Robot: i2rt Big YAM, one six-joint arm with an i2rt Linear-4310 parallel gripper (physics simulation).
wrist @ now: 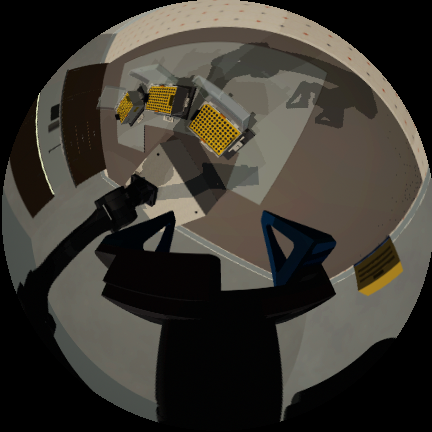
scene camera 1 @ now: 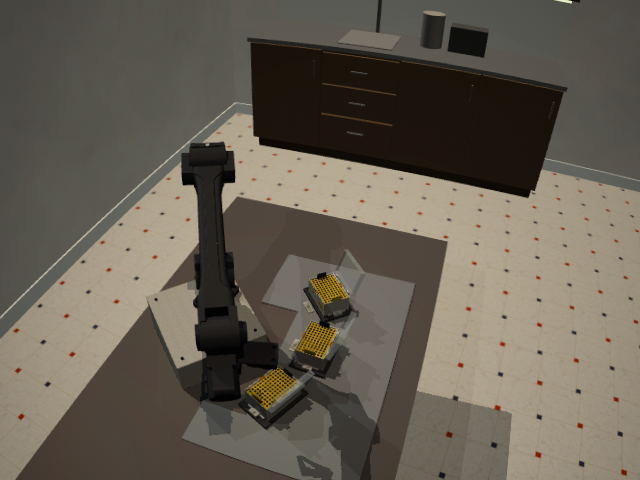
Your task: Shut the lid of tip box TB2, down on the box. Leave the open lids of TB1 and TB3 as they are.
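Frame: origin at the arm's base, x ahead, y left, z up, level; centimetres.
Where they show: gripper, fingertip midpoint: [wrist: 217, 215]; arm's base at its link origin: [wrist: 143, 188].
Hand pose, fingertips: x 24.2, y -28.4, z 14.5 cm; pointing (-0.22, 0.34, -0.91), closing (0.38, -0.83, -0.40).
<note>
Each offset is from my fingertips to the centre of the thing. "*": to the spot under its first point. Level surfaces: height alone.
TB2, the middle of three tip boxes @[dx +6.0, dy +32.5, dz -19.8 cm] [scene camera 1: 316, 341] [wrist: 161, 99], holds yellow tips. Its clear lid @[dx +12.7, dy +33.0, dz -15.7 cm] [scene camera 1: 347, 330] [wrist: 154, 73] stands open on the side away from the robot base. The near box @[dx +3.0, dy +12.7, dz -19.8 cm] [scene camera 1: 270, 388] [wrist: 215, 127] and the far box @[dx +0.1, dy +52.9, dz -19.8 cm] [scene camera 1: 329, 290] [wrist: 125, 105] also have open clear lids; which is TB1 and which TB3 cannot be read. My gripper [wrist: 217, 215] is open and empty, its blue fingers wide apart. In the scene view its dark body is left of the near box, apart from TB2, and its fingertips are hidden.
The pale robot base [scene camera 1: 178, 330] [wrist: 185, 212] is left of the boxes. The near box and its raised lid @[* dx +9.7, dy +8.6, dz -11.7 cm] [wrist: 225, 102] are between my gripper and TB2's lid. The boxes stand on a grey mat @[dz -26.2 cm] [scene camera 1: 390, 315] [wrist: 292, 75] over a brown surface @[dz -26.5 cm] [scene camera 1: 118, 408].
</note>
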